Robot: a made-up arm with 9 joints. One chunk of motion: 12 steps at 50 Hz.
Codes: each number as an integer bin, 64 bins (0 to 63) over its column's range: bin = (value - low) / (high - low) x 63, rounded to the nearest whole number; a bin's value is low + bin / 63 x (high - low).
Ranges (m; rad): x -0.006..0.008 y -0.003..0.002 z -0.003..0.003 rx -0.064..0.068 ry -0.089..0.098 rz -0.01..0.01
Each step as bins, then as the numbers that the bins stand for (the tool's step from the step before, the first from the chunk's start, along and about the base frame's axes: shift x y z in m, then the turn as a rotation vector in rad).
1 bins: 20 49 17 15 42 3
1 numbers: -0.00156 0.00089 -0.00138 -0.03257 0.03567 -0.00905
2 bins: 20 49 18 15 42 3
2 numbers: -0.00156 0.00089 -0.00129 -0.03257 0.03567 -0.00905
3 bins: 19 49 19 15 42 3
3 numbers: -0.00178 0.00089 -0.00119 -0.03257 0.03567 -0.00905
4 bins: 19 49 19 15 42 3
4 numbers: -0.00178 0.00089 -0.00119 -0.03257 0.03567 -0.00905
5 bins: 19 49 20 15 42 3
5 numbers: -0.00178 0.00089 -0.00110 -0.03257 0.03567 -0.00905
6 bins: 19 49 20 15 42 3
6 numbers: -0.00178 0.00089 -0.00110 -0.03257 0.03567 -0.00905
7 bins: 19 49 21 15 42 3
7 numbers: -0.00178 0.00089 -0.00100 -0.03257 0.03567 -0.00905
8 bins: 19 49 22 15 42 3
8 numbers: -0.00178 0.00089 -0.00090 -0.03257 0.03567 -0.00905
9 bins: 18 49 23 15 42 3
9 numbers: -0.00200 0.00089 -0.00081 -0.03257 0.03567 -0.00905
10 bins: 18 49 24 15 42 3
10 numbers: -0.00200 0.00089 -0.00071 -0.03257 0.03567 -0.00905
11 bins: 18 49 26 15 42 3
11 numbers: -0.00200 0.00089 -0.00052 -0.03257 0.03567 -0.00905
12 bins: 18 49 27 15 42 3
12 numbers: -0.00200 0.00089 -0.00043 -0.03257 0.03567 -0.00905
